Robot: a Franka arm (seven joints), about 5 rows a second.
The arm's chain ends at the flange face. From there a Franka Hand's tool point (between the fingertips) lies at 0.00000 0.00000 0.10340 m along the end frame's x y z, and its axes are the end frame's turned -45 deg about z.
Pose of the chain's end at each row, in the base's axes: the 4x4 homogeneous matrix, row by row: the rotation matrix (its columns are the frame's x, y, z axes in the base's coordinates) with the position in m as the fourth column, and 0 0 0 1 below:
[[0.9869 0.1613 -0.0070 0.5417], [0.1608 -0.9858 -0.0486 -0.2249], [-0.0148 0.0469 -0.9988 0.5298], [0 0 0 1]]
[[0.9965 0.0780 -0.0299 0.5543], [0.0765 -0.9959 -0.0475 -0.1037], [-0.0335 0.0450 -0.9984 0.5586], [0 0 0 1]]
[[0.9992 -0.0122 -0.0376 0.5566], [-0.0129 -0.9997 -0.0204 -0.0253], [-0.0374 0.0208 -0.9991 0.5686], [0 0 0 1]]
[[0.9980 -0.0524 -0.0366 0.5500], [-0.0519 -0.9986 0.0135 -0.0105], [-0.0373 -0.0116 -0.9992 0.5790], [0 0 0 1]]
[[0.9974 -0.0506 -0.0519 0.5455], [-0.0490 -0.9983 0.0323 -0.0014], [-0.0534 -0.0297 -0.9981 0.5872], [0 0 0 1]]
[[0.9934 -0.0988 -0.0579 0.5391], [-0.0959 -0.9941 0.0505 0.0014], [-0.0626 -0.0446 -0.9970 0.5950], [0 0 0 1]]
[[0.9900 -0.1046 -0.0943 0.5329], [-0.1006 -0.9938 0.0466 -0.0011], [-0.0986 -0.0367 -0.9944 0.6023], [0 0 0 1]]
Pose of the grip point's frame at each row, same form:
[[0.5838 0.8119 -0.0070 0.5410], [0.8108 -0.5834 -0.0486 -0.2299], [-0.0436 0.0227 -0.9988 0.4265], [0 0 0 1]]
[[0.6495 0.7598 -0.0299 0.5512], [0.7583 -0.6501 -0.0475 -0.1086], [-0.0555 0.0081 -0.9984 0.4554], [0 0 0 1]]
[[0.7152 0.6979 -0.0376 0.5527], [0.6978 -0.7160 -0.0204 -0.0274], [-0.0412 -0.0117 -0.9991 0.4653], [0 0 0 1]]
[[0.7427 0.6686 -0.0366 0.5462], [0.6694 -0.7428 0.0135 -0.0091], [-0.0182 -0.0346 -0.9992 0.4757], [0 0 0 1]]
[[0.7410 0.6695 -0.0519 0.5401], [0.6713 -0.7406 0.0323 0.0019], [-0.0168 -0.0588 -0.9981 0.4840], [0 0 0 1]]
[[0.7723 0.6326 -0.0579 0.5331], [0.6351 -0.7707 0.0505 0.0066], [-0.0127 -0.0758 -0.9970 0.4919], [0 0 0 1]]
[[0.7740 0.6261 -0.0943 0.5231], [0.6316 -0.7739 0.0466 0.0037], [-0.0438 -0.0957 -0.9944 0.4995], [0 0 0 1]]

